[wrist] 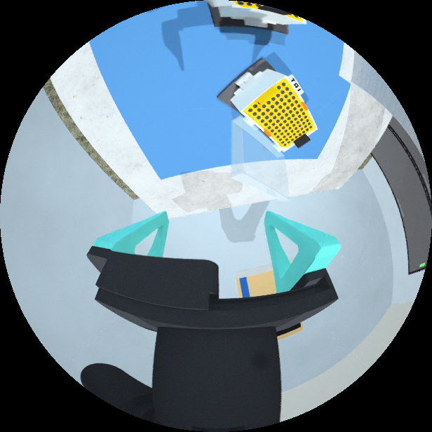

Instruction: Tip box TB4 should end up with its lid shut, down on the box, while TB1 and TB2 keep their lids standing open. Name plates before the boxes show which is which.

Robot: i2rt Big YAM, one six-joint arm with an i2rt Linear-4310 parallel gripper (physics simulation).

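A tip box (282, 112) with a yellow perforated rack is at upper right of centre. Its name plate (296, 84) is small and tilted, and appears to read TB1. Its clear lid (260, 167) stands open on the side toward the gripper, apart from the rack. A second tip box (255, 19) is cut off by the top edge; its name plate and lid cannot be made out. I cannot tell which boxes are TB2 and TB4 here. My gripper (216, 216) is open and empty, lower in the view than the near box and its lid, with both turquoise fingers spread.
The boxes stand on a blue mat (150, 110) on a pale stone worktop (135, 172). The gripper's shadow falls on the mat near the top box. A dark grey device (407, 190) with a green light is at the right. A tan carton (261, 284) lies below, partly behind the right finger.
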